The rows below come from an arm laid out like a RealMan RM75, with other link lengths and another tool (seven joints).
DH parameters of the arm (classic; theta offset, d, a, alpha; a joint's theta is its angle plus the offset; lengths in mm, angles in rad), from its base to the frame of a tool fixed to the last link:
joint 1: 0 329.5 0 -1.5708
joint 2: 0 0 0 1.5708
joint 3: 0 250.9 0 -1.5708
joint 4: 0 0 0 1.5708
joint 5: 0 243.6 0 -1.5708
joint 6: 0 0 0 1.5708
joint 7: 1.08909 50 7.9 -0.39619
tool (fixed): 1.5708 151 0 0
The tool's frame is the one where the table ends.
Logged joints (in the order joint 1, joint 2, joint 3, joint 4, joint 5, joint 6, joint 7), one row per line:
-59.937, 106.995, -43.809, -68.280, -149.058, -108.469, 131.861
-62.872, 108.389, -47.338, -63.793, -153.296, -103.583, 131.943
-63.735, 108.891, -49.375, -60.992, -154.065, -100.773, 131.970
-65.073, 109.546, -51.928, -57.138, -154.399, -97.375, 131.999
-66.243, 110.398, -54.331, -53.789, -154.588, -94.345, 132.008
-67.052, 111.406, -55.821, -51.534, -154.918, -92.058, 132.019
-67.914, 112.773, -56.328, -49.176, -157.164, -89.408, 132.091
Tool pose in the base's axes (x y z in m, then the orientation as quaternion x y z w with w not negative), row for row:
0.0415, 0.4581, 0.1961, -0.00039, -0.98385, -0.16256, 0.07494
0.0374, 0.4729, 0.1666, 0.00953, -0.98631, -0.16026, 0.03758
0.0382, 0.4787, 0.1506, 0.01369, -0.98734, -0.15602, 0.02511
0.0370, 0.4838, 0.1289, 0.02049, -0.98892, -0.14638, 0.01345
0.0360, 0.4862, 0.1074, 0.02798, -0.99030, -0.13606, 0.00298
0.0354, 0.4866, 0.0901, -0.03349, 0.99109, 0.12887, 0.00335
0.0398, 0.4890, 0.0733, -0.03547, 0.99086, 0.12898, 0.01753
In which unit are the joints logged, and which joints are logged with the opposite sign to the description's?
The joints are logged in degrees. Opposite sign: joint 1.
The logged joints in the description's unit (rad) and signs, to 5 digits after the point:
1.04610, 1.86742, -0.76461, -1.19171, -2.60155, -1.89314, 2.30141
1.09732, 1.89174, -0.82620, -1.11340, -2.67552, -1.80786, 2.30284
1.11239, 1.90051, -0.86176, -1.06451, -2.68894, -1.75882, 2.30331
1.13574, 1.91194, -0.90631, -0.99725, -2.69477, -1.69951, 2.30382
1.15616, 1.92681, -0.94825, -0.93880, -2.69807, -1.64663, 2.30397
1.17028, 1.94440, -0.97426, -0.89944, -2.70383, -1.60672, 2.30417
1.18532, 1.96826, -0.98311, -0.85828, -2.74303, -1.56046, 2.30542

